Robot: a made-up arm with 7 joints.
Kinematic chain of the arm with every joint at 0, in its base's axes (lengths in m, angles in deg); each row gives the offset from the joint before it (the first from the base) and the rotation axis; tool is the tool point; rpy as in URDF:
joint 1: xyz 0 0.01 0.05 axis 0.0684 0.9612 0.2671
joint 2: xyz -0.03 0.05 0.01 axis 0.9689 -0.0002 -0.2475
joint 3: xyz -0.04 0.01 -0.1 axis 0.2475 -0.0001 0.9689
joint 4: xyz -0.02 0.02 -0.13 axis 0.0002 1 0
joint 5: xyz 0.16 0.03 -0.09 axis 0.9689 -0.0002 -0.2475
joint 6: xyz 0.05 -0.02 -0.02 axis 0.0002 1 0
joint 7: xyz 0.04 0 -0.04 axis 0.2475 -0.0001 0.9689
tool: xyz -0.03 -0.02 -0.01 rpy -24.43 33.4 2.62
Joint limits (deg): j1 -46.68..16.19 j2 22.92..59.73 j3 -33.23..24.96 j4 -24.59..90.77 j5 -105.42..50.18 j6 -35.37..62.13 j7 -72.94..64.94
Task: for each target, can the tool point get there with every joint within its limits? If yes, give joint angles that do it. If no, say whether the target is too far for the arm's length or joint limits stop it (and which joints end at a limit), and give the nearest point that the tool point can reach.
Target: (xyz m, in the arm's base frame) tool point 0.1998 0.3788 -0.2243
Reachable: yes | joints -29.15 46.51 0.29 39.23 -5.80 31.79 -2.32
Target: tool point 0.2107 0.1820 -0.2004
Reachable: yes | joints -17.58 36.59 -19.28 -12.34 10.32 53.77 -15.98
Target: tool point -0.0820 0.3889 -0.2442
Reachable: yes | joints 6.03 46.48 -1.79 57.22 -73.42 40.92 -61.88
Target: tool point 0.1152 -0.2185 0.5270
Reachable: no: joint limits stop it (at a limit: joint 1, joint 2, joint 4, joint 5, joint 7) | nearest point 0.2070 0.1594 0.2072 | short by 0.503 m
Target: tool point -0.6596 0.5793 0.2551
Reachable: no: too far | nearest point -0.2985 0.4816 -0.0144 | short by 0.461 m
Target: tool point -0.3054 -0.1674 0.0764
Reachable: no: joint limits stop it (at a limit: joint 1, joint 2, joint 3, joint 4, joint 6, joint 7) | nearest point 0.0083 0.0056 -0.1627 | short by 0.431 m
